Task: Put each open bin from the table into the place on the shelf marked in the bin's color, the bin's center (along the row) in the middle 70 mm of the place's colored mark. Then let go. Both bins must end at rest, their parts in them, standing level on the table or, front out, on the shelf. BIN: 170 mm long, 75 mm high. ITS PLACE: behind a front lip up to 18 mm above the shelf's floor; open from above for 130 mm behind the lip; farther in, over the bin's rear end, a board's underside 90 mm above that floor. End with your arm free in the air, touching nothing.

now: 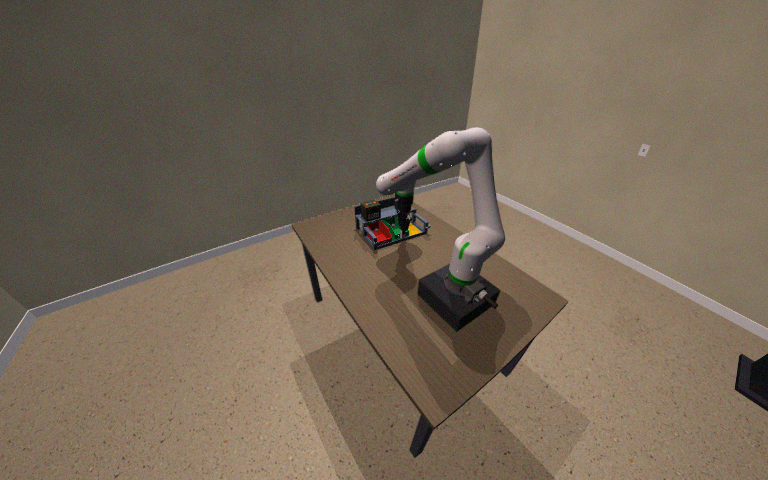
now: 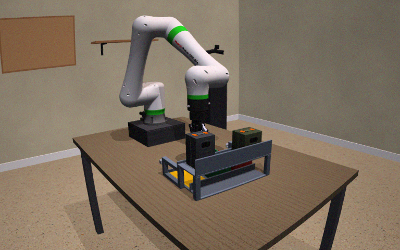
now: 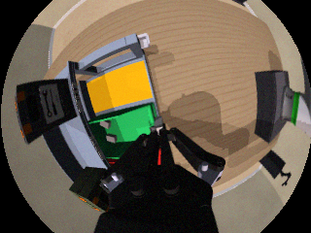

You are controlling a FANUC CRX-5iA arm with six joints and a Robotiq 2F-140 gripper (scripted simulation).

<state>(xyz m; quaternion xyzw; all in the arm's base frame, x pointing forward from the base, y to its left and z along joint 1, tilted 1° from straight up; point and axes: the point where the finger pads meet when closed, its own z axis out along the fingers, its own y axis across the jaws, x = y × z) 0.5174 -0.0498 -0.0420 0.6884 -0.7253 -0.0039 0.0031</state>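
The green bin lies 90 mm ahead of my hand, 10 mm to the right of it and 10 mm below it. Also, from my hand: olive box (200 mm ahead, 110 mm to the left, 90 mm above); black box (180 mm ahead, 120 mm to the right, 100 mm above); red bin (110 mm to the left, 100 mm ahead, 20 mm below).
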